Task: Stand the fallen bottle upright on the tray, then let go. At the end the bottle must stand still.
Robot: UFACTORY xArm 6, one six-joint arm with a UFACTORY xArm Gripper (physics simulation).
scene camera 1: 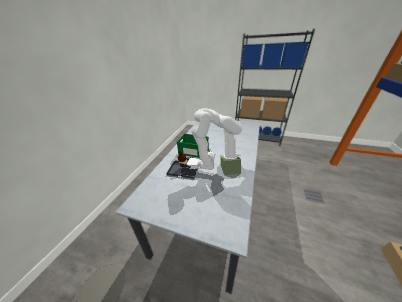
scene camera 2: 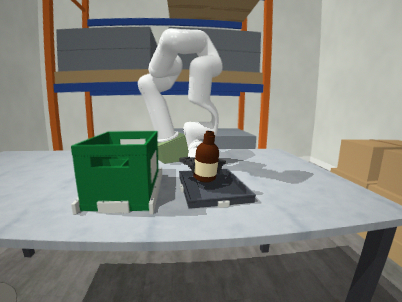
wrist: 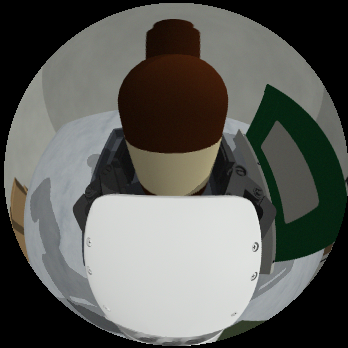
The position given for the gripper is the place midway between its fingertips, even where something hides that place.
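A green crate (scene camera 2: 105, 170) is in view, and so is a brown bottle (scene camera 2: 207, 153), with the wrist view also showing the brown bottle (wrist: 172, 105). The scene includes a dark tray (scene camera 2: 226, 187) too, and the wrist view likewise shows the dark tray (wrist: 116, 135). The gripper (wrist: 173, 140) is in view as well.
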